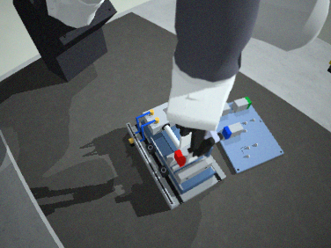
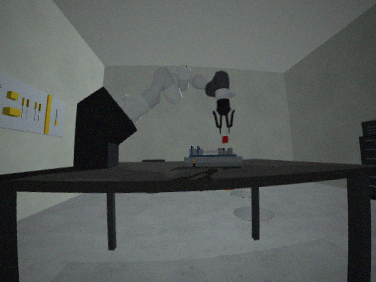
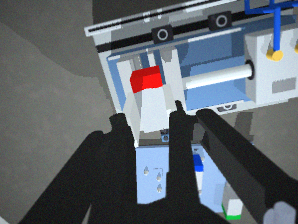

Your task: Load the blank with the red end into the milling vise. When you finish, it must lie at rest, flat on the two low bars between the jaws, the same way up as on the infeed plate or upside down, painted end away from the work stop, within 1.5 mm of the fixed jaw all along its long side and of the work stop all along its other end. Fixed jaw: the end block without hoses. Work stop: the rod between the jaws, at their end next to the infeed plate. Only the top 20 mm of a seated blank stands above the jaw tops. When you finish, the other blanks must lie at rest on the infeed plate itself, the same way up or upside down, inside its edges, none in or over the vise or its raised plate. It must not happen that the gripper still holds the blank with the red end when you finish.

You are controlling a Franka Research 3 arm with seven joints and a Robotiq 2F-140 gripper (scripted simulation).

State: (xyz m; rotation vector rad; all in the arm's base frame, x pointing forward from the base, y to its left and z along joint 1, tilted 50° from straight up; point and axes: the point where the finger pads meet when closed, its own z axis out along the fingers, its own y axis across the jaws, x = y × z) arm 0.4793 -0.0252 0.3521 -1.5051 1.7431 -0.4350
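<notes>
Now: the red-ended blank 4 cm below my hand. The rest, counted from my hand: screw rod 10 cm below, 9 cm behind, 1 cm to the left; then blue-ended blank 22 cm to the left, 15 cm below, 4 cm behind; then work stop rod 9 cm below, 6 cm to the left.
</notes>
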